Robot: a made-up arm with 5 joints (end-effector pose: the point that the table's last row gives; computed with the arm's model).
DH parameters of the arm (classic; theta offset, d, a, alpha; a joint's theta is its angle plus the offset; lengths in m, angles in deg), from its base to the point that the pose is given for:
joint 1: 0 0.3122 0 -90
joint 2: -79.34 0 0.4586 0
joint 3: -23.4 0 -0.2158 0
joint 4: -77.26 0 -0.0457 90
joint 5: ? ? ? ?
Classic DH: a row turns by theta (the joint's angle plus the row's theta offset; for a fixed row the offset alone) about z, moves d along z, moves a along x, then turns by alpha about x.
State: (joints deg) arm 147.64 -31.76 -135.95 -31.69 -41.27
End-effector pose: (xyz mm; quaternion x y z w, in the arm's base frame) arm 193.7 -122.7 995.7 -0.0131 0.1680 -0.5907 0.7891
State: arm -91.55 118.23 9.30 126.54 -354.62
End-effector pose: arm -5.5 -204.5 174.7 0.3994 -0.4509 0.5830 0.5453
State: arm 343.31 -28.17 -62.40 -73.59 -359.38
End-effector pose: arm 42.1 -12.6 867.8 0.1362 -0.0207 0.9807 0.1384
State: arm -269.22 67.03 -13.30 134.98 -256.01
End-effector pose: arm -3.7 270.1 311.6 -0.0754 0.0087 0.1282 0.9888
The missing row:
joint 5: 180 0.0583 0 0
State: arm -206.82 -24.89 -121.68 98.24 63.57
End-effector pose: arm -33.4 16.9 954.0 -0.6473 -0.6429 0.1290 0.3885
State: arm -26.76 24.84 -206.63 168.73 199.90
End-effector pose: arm 241.0 -121.5 848.0 0.3935 0.9123 -0.0068 0.1135
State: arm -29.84 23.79 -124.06 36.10 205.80
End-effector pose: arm 460.1 -263.9 790.5 0.3954 0.7493 -0.0187 0.5308
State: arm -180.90 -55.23 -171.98 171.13 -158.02
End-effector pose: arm 434.7 -6.8 752.4 0.8651 -0.1751 -0.4622 0.0860
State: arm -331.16 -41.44 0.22 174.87 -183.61
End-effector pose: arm -117.3 -64.6 586.4 0.1100 -0.3779 0.2008 0.8971
